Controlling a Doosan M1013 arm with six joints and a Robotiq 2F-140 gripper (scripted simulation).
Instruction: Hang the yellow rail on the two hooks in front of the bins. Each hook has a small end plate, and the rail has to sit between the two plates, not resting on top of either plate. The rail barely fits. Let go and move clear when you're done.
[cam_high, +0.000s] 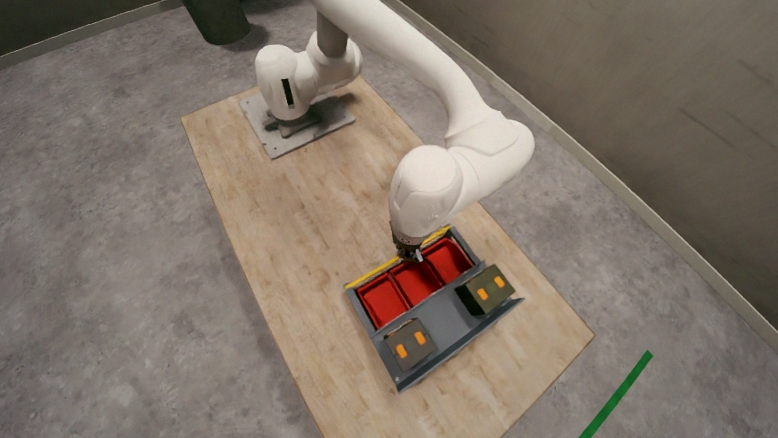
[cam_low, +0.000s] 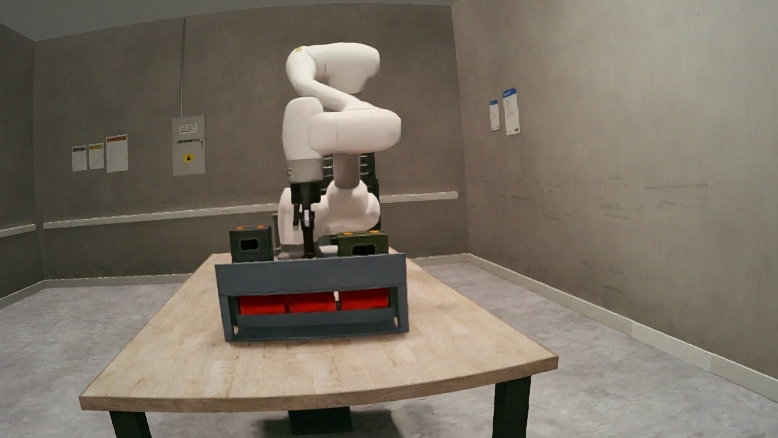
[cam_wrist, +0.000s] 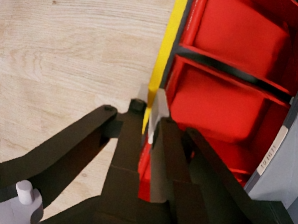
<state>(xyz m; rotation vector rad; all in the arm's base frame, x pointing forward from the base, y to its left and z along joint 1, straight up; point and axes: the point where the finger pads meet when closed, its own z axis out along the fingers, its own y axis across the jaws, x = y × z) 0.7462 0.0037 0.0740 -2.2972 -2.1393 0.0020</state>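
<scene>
My hand is 3 cm above the yellow rail. Also, from my hand: dark box 19 cm ahead, 13 cm to the right, 7 cm above.
</scene>
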